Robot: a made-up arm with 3 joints. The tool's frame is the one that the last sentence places.
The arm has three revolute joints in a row. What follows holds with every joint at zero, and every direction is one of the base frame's. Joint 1 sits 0.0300 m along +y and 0.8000 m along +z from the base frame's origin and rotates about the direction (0.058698, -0.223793, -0.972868). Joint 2 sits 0.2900 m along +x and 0.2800 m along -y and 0.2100 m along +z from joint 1 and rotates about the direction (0.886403, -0.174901, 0.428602). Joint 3 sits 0.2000 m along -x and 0.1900 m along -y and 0.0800 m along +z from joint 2 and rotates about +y. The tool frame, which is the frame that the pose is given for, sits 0.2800 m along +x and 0.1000 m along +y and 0.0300 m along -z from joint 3; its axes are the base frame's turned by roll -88.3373, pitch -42.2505 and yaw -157.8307 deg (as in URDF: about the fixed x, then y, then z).
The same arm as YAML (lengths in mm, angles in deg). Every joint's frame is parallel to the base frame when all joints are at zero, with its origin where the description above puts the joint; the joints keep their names.
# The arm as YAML. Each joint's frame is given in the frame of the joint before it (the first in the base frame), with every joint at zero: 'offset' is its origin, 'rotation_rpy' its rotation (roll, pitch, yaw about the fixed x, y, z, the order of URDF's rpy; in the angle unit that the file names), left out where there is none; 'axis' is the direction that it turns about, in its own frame. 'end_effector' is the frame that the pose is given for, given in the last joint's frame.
length_unit: mm
angle_unit: deg
chain:
  - id: joint 1
    offset: [0.0, 30.0, 800.0]
    axis: [0.058698, -0.223793, -0.972868]
  - id: joint 2
    offset: [290.0, -280.0, 210.0]
    axis: [0.886403, -0.174901, 0.428602]
  - id: joint 3
    offset: [-200.0, -190.0, 80.0]
    axis: [0.0, 1.0, 0.0]
end_effector:
  offset: [280.0, 100.0, -30.0]
  rotation_rpy: [-88.34, -42.25, -157.83]

